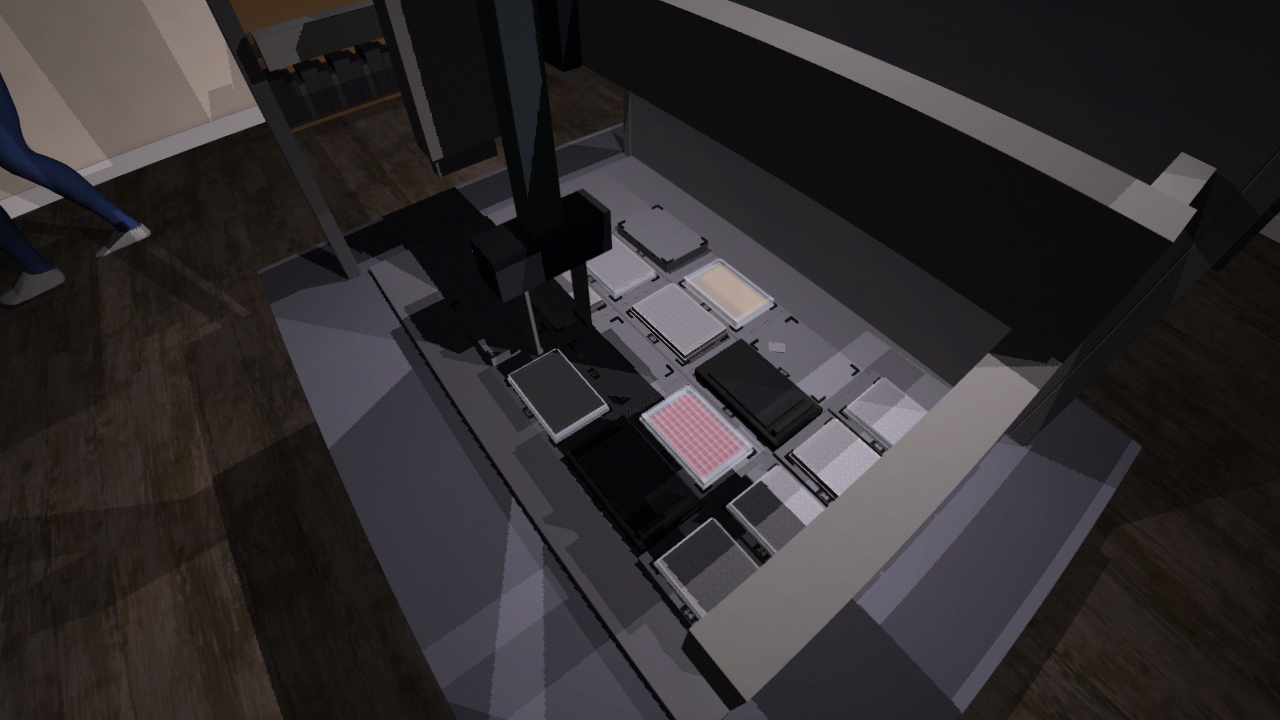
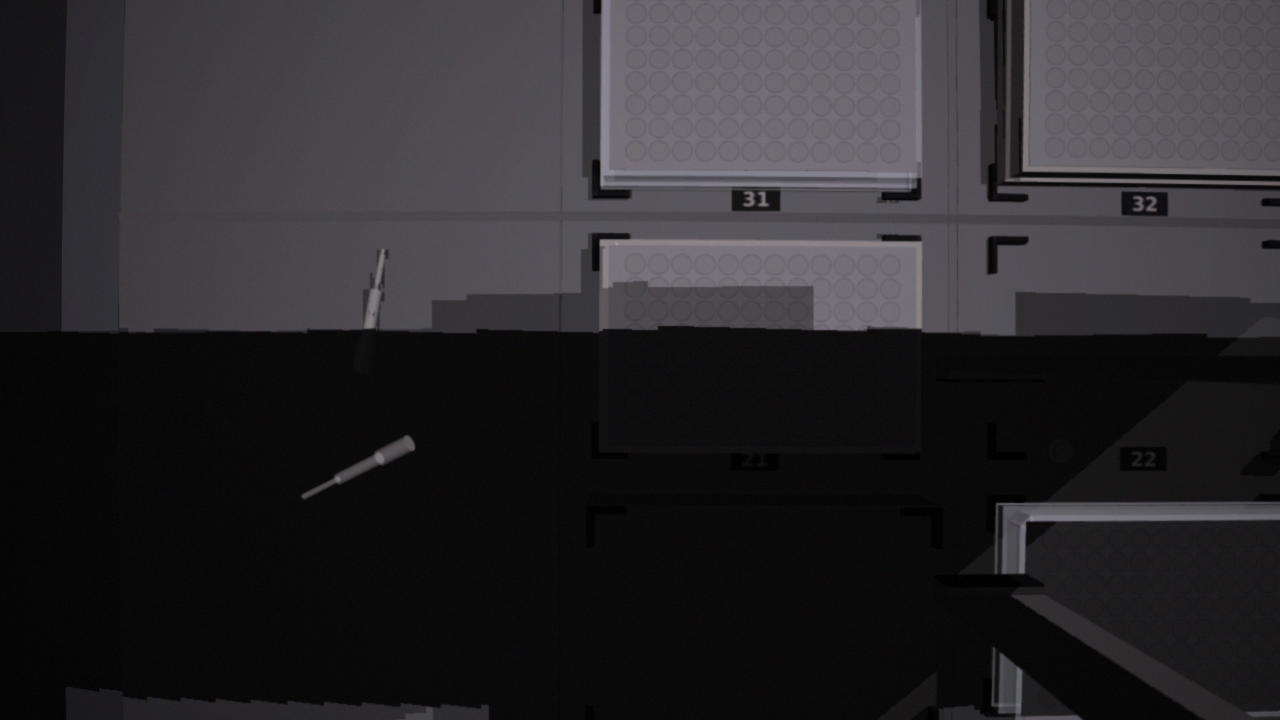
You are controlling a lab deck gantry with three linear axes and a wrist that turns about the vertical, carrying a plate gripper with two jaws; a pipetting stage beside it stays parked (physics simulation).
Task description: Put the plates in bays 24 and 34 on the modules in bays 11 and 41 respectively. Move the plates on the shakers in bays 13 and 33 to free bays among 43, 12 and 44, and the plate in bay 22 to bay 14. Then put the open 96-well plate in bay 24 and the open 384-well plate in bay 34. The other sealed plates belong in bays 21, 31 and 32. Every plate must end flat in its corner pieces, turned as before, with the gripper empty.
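Pixels of known places: gripper, fingertip midpoint: (image 1: 559, 332) (image 2: 981, 477); robot's base at its link origin: (image 1: 457, 314) (image 2: 598, 706).
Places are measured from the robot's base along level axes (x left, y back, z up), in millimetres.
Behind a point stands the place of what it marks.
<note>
My gripper (image 1: 562, 338) @[x 100, y -148, z 19 mm] (image 2: 990, 479) @[x 100, y -148, z 19 mm] hangs where bays 11, 12 and 22 meet, jaws apart, nothing between them. Sealed plates lie in bay 12 (image 1: 556, 394) @[x 39, y -236, z 14 mm] (image 2: 1154, 617) @[x 43, y -221, z 14 mm], bay 14 (image 1: 707, 565) @[x 42, y -532, z 29 mm], bay 24 (image 1: 776, 508) @[x 147, y -533, z 29 mm], bay 34 (image 1: 836, 456) @[x 254, y -533, z 29 mm], bay 44 (image 1: 881, 407) @[x 359, y -524, z 29 mm], bay 21 (image 2: 760, 385) @[x 135, y -63, z 14 mm], bay 31 (image 1: 619, 266) @[x 258, y -82, z 15 mm] (image 2: 760, 89) @[x 250, y -63, z 14 mm] and bay 32 (image 1: 678, 319) @[x 256, y -232, z 16 mm] (image 2: 1154, 89) @[x 252, y -219, z 15 mm]. The open pink 96-well plate (image 1: 698, 434) @[x 149, y -398, z 13 mm] is in bay 23, the open tan 384-well plate (image 1: 728, 291) @[x 359, y -233, z 14 mm] in bay 42. The bay 41 module (image 1: 662, 236) @[x 360, y -68, z 19 mm] is bare. Bay 11 is in deep shadow.
Black shakers (image 1: 635, 479) @[x 44, y -403, z 24 mm] (image 1: 756, 389) @[x 251, y -398, z 24 mm] without plates stand in bays 13 and 33. A small pale scrap (image 1: 776, 347) @[x 345, y -354, z 1 mm] lies in bay 43. Two slender tools (image 2: 374, 295) @[x 170, y 91, z 5 mm] (image 2: 358, 467) @[x 100, y 97, z 5 mm] lie left of bays 11 and 21. A pale beam (image 1: 877, 528) @[x -4, y -625, z 400 mm] crosses in front of the right-hand bays.
</note>
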